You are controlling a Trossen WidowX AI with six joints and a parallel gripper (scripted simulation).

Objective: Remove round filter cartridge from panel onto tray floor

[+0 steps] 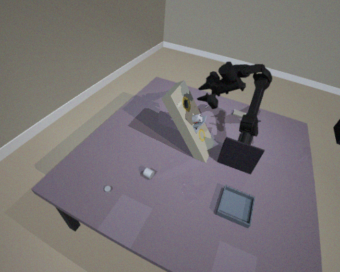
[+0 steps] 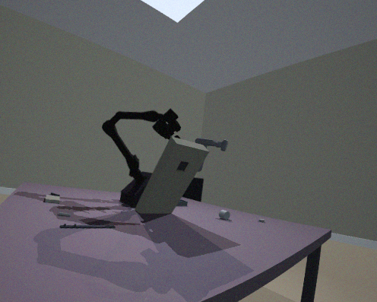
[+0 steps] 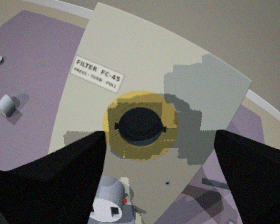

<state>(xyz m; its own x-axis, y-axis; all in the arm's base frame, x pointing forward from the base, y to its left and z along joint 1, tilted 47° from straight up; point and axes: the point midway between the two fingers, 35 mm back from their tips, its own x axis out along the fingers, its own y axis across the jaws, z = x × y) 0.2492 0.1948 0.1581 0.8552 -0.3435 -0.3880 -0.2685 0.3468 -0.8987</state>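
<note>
The round filter cartridge lies 14 cm below my gripper tip and 3 cm behind it. The rest, counted from my gripper tip: grey tray (36 cm behind, 35 cm below, 26 cm to the left); pale block (48 cm to the right, 35 cm below, 21 cm behind).
</note>
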